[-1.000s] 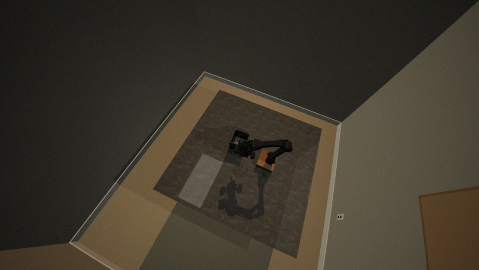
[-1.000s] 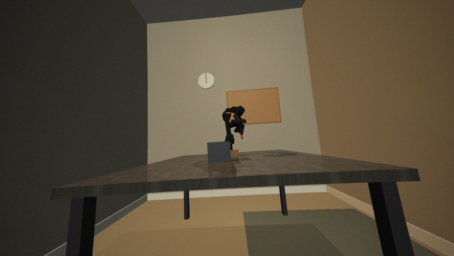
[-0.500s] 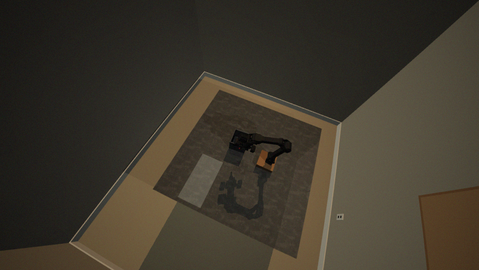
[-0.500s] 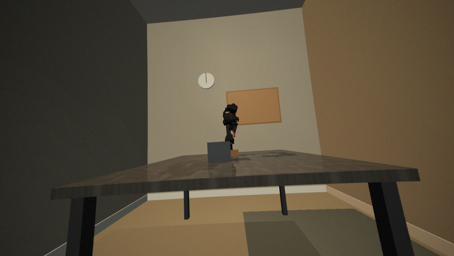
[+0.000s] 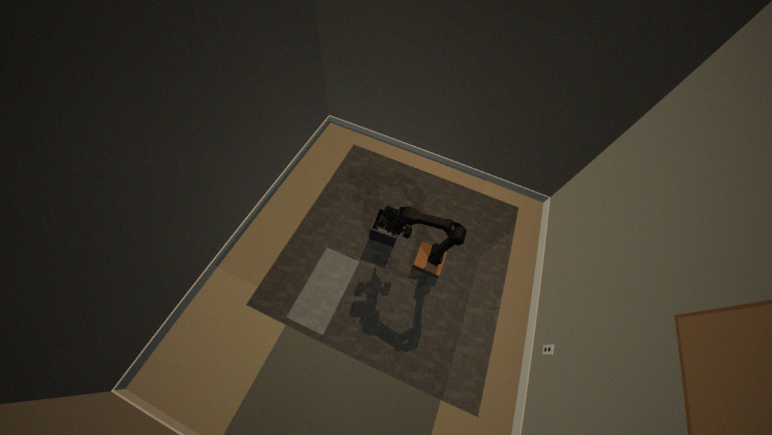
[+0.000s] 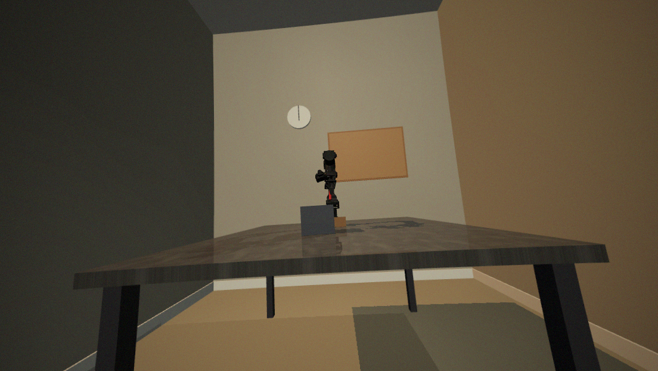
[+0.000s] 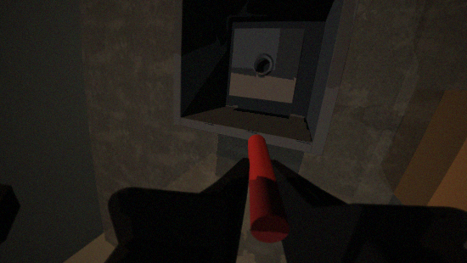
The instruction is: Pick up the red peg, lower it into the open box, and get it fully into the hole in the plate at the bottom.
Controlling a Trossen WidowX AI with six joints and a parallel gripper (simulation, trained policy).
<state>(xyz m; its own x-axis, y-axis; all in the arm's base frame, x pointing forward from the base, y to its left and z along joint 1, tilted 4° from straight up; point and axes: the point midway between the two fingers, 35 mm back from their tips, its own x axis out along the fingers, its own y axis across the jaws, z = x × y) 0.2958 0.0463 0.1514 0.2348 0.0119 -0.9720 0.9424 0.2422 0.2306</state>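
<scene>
Now: gripper tip 15 cm above the plate, 7 cm to the left of it and 5 cm short of it. Round my gripper tip: red peg: 1 cm above.
</scene>
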